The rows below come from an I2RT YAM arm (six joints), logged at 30 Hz.
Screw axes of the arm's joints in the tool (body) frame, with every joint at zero. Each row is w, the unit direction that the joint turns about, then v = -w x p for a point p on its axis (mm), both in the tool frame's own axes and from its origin. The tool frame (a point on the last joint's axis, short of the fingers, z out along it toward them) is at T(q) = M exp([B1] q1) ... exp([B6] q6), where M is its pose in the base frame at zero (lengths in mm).
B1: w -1 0 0 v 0.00 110.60 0.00
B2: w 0 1 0 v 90.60 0.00 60.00
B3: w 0 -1 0 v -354.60 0.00 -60.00
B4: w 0 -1 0 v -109.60 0.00 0.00
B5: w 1 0 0 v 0.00 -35.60 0.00
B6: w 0 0 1 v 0.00 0.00 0.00
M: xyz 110.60 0.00 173.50 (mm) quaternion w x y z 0.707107 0 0.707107 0
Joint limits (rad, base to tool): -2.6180..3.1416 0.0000..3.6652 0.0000..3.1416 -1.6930..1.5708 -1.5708..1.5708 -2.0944..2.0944
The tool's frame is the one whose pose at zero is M.
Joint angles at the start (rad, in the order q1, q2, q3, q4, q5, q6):
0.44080 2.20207 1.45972 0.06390 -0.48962 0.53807
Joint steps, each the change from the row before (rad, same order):
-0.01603 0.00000 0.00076 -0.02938 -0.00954 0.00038
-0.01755 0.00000 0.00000 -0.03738 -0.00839 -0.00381
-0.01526 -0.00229 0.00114 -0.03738 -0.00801 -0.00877
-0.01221 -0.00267 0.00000 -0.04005 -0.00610 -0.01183
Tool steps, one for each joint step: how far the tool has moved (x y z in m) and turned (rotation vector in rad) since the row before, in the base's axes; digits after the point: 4 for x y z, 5 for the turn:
0.0016 -0.0074 -0.0020 -0.00631 0.02881 -0.00890
0.0011 -0.0084 -0.0028 -0.01155 0.03375 -0.00906
0.0005 -0.0073 -0.0014 -0.01155 0.02732 -0.00418
-0.0006 -0.0062 -0.0017 -0.01447 0.02814 -0.00060

